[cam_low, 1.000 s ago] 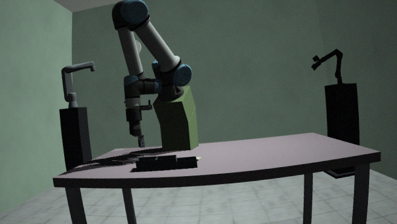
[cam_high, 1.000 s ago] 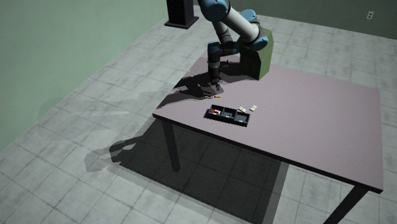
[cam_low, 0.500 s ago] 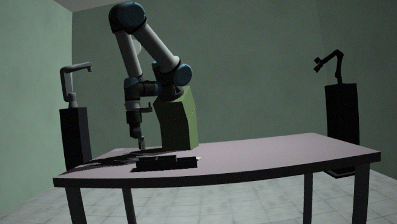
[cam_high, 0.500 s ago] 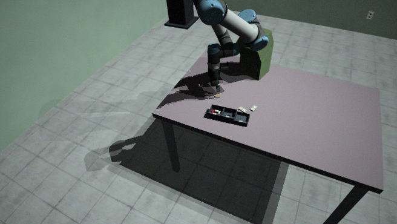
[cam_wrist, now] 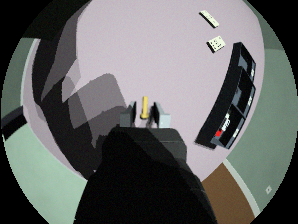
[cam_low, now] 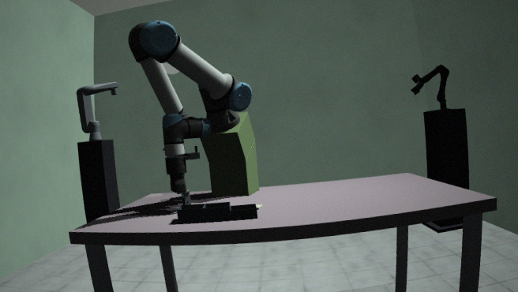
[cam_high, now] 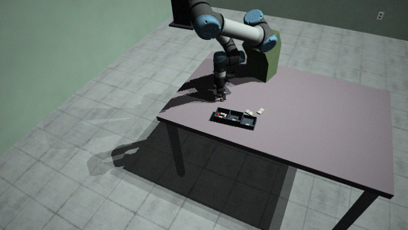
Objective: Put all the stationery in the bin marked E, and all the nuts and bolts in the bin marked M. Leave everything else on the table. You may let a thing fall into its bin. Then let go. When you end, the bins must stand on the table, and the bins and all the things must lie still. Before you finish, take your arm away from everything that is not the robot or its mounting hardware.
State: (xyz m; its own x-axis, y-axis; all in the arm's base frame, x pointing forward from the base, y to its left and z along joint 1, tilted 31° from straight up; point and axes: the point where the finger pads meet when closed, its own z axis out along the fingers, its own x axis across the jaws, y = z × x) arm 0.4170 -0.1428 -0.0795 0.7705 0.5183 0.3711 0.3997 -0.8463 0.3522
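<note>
My gripper is now 3 cm above the yellow thing and 1 cm to the left of it. The rest, counted from my hand: red item 16 cm ahead, 6 cm to the left, 2 cm below; then small grey object 16 cm ahead, 6 cm to the left.
</note>
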